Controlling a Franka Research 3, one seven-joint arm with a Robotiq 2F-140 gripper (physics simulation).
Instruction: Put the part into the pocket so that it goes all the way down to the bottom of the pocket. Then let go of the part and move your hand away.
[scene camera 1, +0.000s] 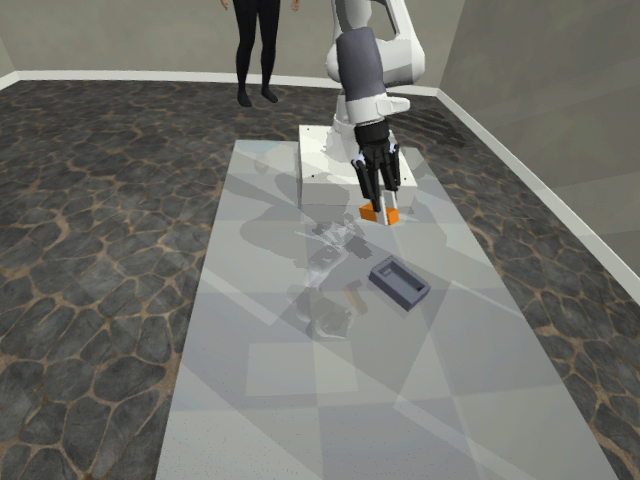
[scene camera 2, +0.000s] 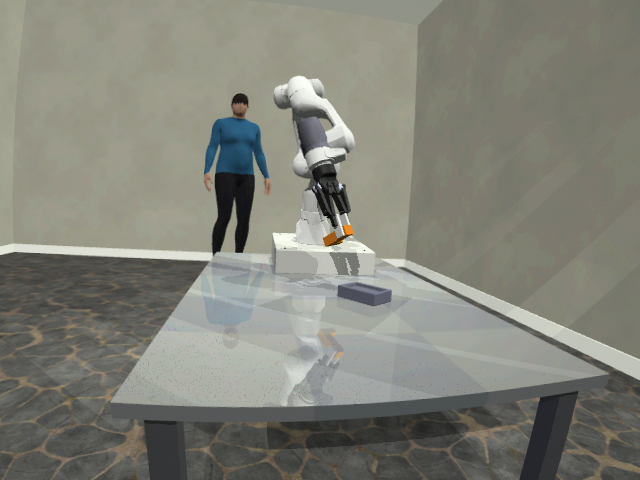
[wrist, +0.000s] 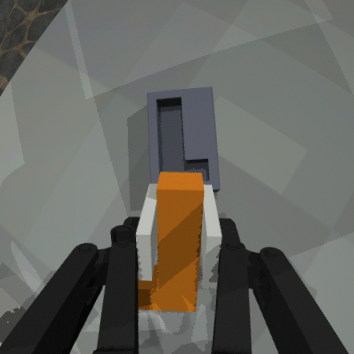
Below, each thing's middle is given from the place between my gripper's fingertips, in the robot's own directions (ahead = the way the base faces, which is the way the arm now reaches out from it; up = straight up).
The orange L-shaped part (wrist: 179, 195) is 30 mm behind my hand and 20 mm to the right of it. Round my hand: grey pocket block (scene camera 1: 403, 286): 170 mm below, 60 mm to the left, 60 mm ahead.
